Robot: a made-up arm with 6 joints.
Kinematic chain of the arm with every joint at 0, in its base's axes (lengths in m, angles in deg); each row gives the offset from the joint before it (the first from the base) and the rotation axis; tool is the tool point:
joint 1: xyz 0 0 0.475 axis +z
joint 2: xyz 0 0 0 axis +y
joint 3: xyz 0 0 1.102 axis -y
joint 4: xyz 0 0 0 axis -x
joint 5: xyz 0.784 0 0 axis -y
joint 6: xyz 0 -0.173 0 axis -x
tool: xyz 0 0 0
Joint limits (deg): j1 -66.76..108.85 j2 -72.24..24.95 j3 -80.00..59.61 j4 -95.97..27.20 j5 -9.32..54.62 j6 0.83..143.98
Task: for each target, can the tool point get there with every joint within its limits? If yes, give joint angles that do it. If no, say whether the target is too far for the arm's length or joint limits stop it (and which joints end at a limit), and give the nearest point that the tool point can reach.
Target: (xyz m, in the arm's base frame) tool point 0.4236 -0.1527 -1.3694
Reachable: no: joint limits stop it (at a limit: joint 1, joint 2, joint 3) | nearest point 0.1231 -0.2704 0.5363 | short by 1.933 m
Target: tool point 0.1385 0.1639 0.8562
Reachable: yes | joints 72.83 -9.06 -60.45 -60.99 14.83 27.16
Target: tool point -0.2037 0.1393 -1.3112
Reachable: no: joint limits stop it (at a limit: joint 2, joint 3) | nearest point -0.2443 0.1671 0.5339 | short by 1.846 m
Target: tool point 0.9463 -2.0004 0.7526
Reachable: no: too far | nearest point 0.6727 -1.4942 1.3424 | short by 0.824 m
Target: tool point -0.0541 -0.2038 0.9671
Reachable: yes | joints 21.11 -54.15 -63.33 -9.51 -0.03 91.75
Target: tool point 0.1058 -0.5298 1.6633
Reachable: yes | joints 83.06 -60.51 -2.45 -12.31 23.27 105.91
